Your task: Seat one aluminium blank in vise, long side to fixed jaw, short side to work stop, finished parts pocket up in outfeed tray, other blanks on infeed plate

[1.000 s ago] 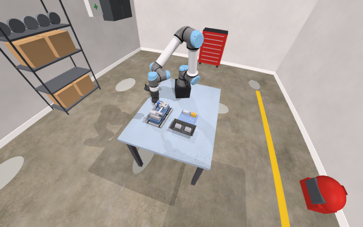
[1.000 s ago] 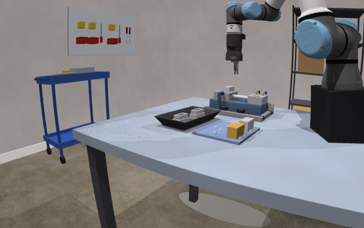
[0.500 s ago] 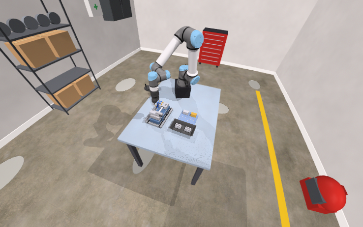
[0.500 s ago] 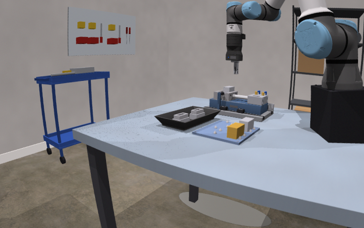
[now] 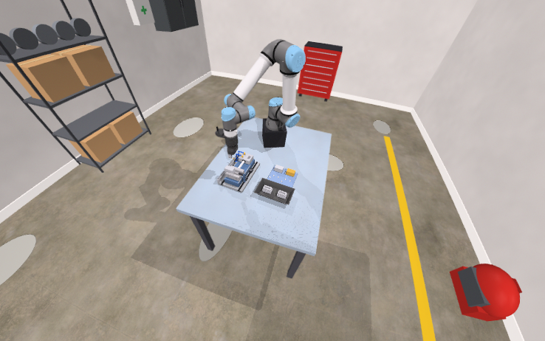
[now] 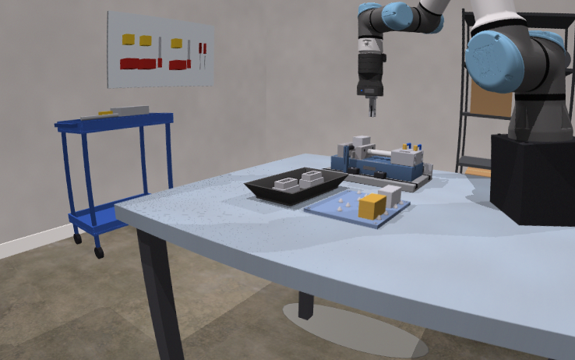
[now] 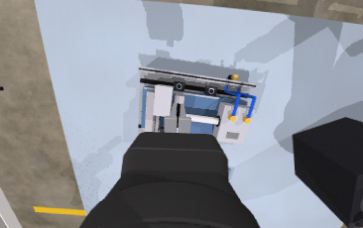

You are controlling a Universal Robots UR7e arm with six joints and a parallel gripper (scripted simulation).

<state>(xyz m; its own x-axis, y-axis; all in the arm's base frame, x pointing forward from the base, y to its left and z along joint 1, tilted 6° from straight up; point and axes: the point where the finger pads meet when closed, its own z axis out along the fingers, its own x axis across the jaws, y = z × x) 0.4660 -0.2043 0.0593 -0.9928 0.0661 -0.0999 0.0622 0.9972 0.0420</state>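
My hand is 3 cm past the vise, 5 cm to the right of it and 16 cm above it. The rest, counted from my hand: brass blank: 12 cm behind, 40 cm to the left, 17 cm below.
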